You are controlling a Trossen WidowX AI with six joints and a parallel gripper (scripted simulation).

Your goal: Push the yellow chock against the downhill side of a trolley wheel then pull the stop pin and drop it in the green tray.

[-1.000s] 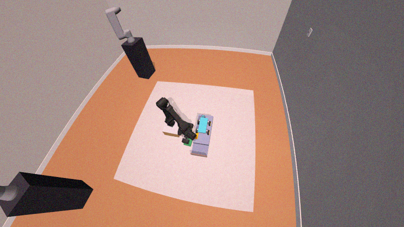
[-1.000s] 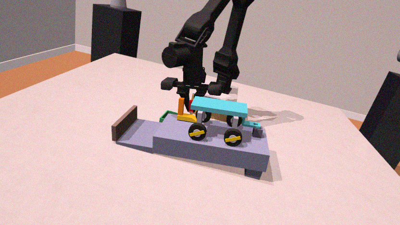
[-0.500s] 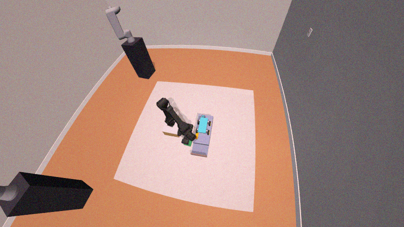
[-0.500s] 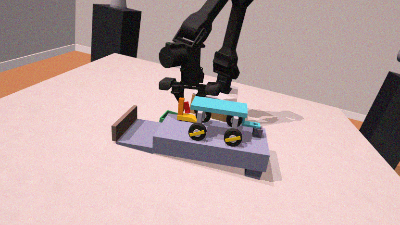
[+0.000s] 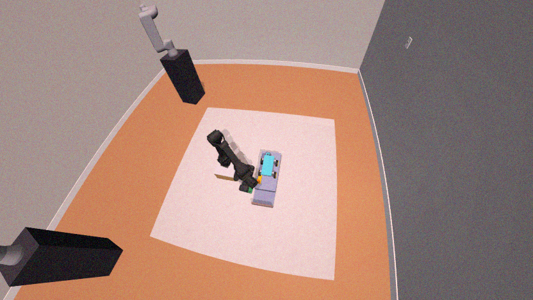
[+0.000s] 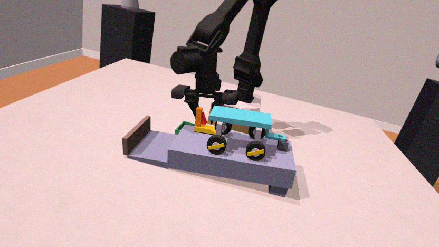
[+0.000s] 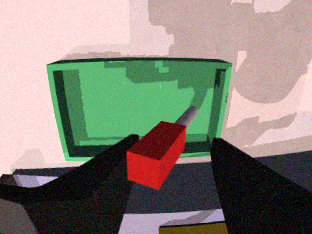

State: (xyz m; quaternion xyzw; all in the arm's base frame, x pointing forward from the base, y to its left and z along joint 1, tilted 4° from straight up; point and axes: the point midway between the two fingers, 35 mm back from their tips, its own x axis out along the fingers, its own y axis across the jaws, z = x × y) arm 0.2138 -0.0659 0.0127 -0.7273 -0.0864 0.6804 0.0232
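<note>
My gripper tip is 60 mm above the green tray and 20 mm to the left of it. The rest, counted from my gripper tip: red-headed stop pin 10 mm below; then lilac ramp 120 mm to the left, 110 mm ahead, 10 mm below; then yellow chock 70 mm ahead, 30 mm to the left, 30 mm above.
</note>
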